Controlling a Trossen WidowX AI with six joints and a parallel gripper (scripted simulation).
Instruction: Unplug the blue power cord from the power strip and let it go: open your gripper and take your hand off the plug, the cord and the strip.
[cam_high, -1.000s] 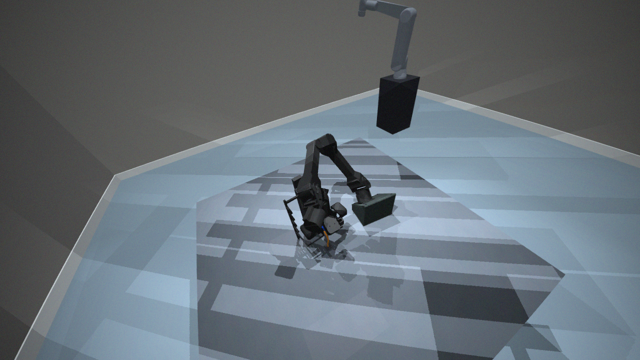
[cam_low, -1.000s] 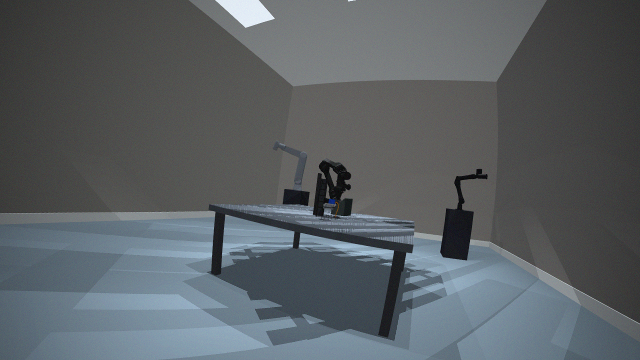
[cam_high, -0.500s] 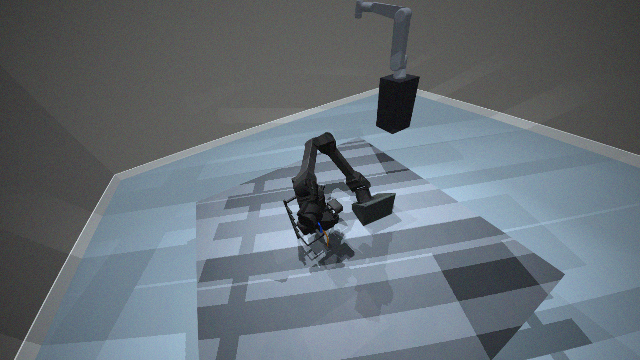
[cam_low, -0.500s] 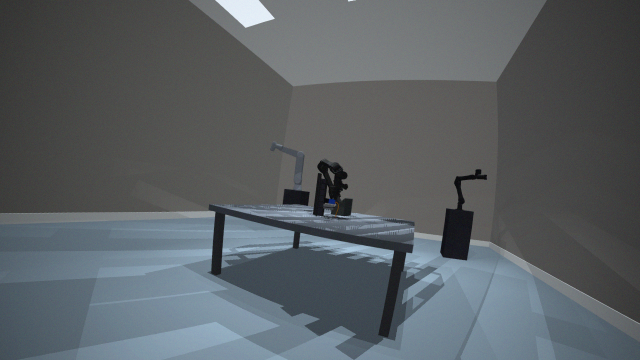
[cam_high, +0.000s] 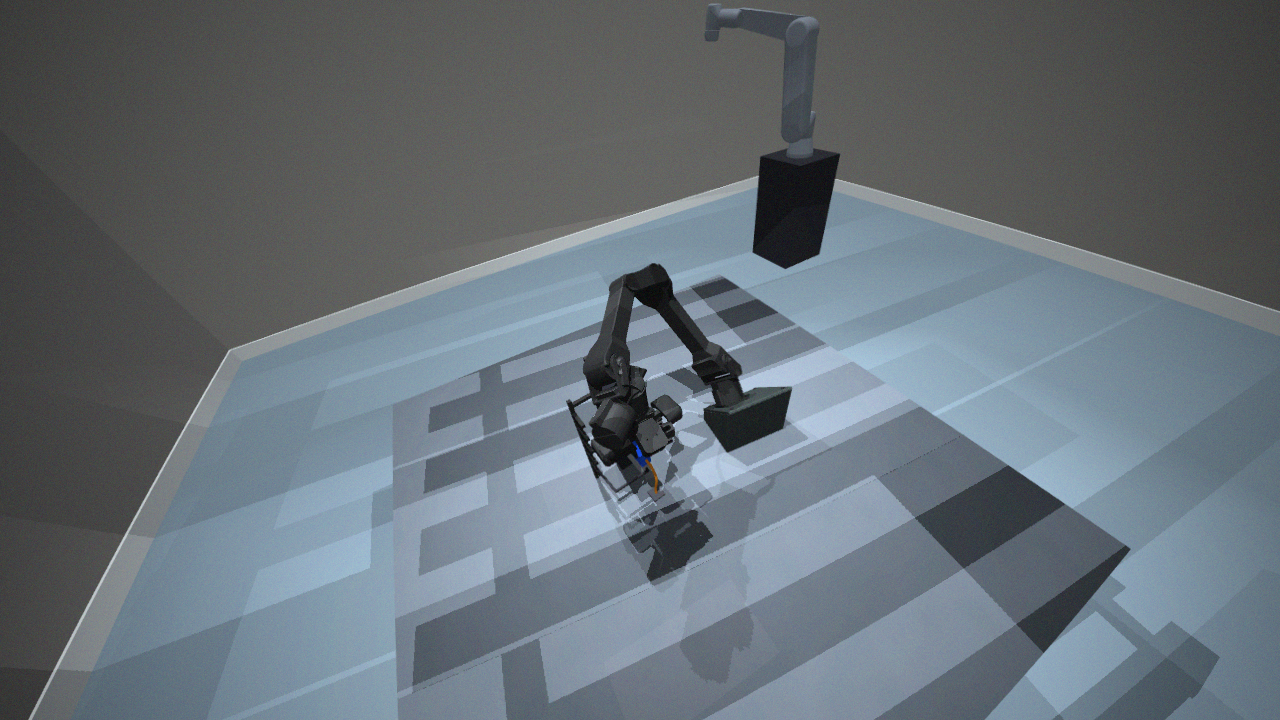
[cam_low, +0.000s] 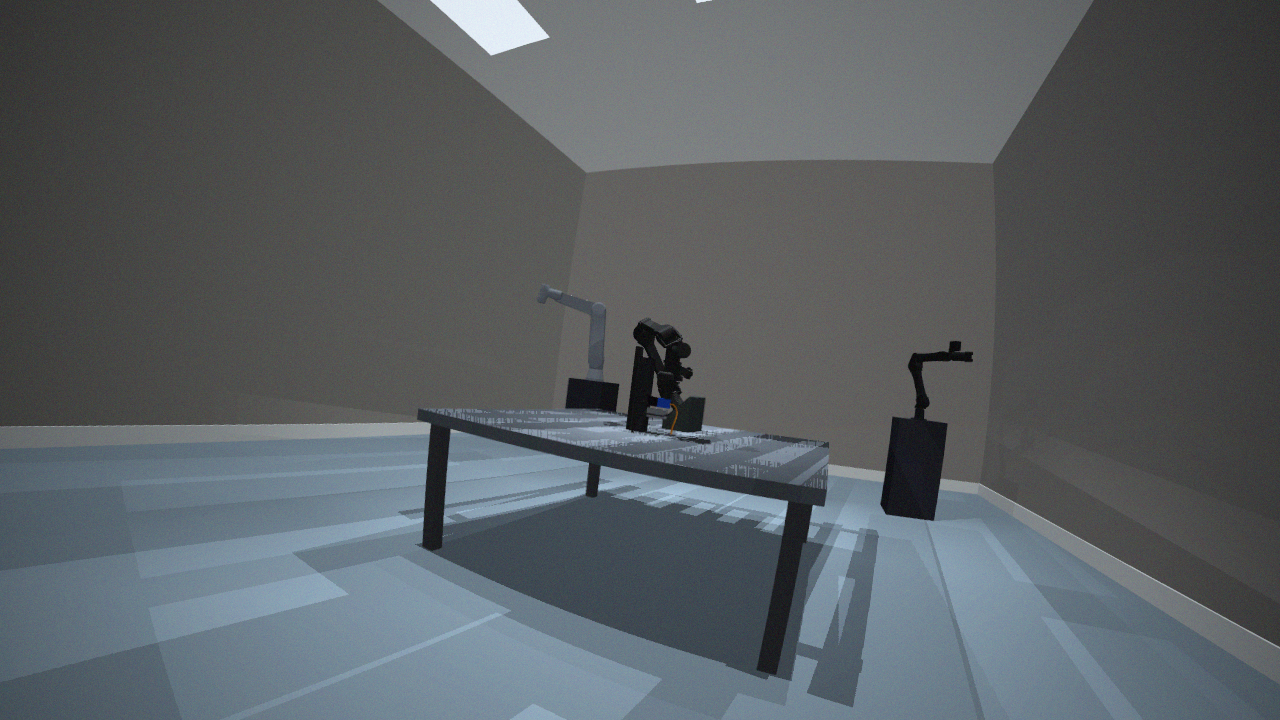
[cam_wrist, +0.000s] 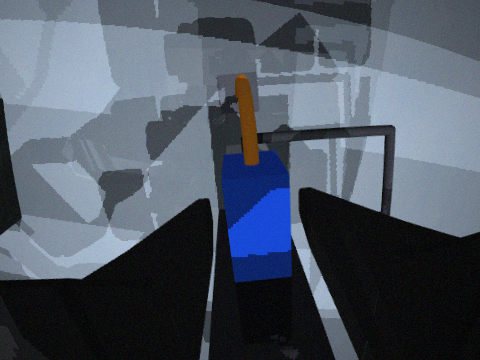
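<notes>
The blue plug is 1 cm ahead of my gripper tip, 3 cm to the right of it and 1 cm below it.
</notes>
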